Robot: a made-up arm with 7 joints.
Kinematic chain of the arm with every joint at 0, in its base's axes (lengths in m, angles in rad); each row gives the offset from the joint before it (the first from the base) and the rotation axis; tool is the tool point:
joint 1: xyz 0 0 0.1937 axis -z
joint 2: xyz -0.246 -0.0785 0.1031 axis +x
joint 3: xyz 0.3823 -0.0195 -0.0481 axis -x
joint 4: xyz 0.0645 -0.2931 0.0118 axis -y
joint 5: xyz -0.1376 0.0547 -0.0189 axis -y
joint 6: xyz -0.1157 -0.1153 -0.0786 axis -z
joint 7: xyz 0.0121 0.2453 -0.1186 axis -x
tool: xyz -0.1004 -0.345 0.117
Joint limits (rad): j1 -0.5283..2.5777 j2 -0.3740..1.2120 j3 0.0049..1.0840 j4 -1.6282..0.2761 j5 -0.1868..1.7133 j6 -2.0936..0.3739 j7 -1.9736..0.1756
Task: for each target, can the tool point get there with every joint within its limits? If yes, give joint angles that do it. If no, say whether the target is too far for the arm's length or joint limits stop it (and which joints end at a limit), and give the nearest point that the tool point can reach.
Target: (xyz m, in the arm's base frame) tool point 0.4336 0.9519 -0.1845
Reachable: no: joint limits stop it (at a limit: joint 1, joint 3, joint 5, joint 7) | nearest point 0.2281 0.7032 -0.0868 | short by 0.337 m
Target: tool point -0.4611 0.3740 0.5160
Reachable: yes | joints 1.5908 0.6088 0.8476 -1.4660 0.1458 -1.8181 -1.3629
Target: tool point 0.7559 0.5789 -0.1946
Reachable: no: joint limits stop it (at a limit: joint 1, joint 2, joint 3, joint 4, joint 7) | nearest point 0.6029 0.4214 -0.1669 | short by 0.221 m
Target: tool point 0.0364 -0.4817 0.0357
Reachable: yes | joints 0.0951 1.0877 0.8489 -0.4528 0.6926 -1.2888 -0.2428
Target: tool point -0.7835 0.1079 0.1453
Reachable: yes | joints 2.2440 -0.0469 0.4707 -0.1557 1.1339 -1.8756 -1.3219
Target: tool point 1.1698 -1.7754 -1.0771
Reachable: no: too far | nearest point 0.4776 -0.7249 -0.2303 | short by 1.516 m
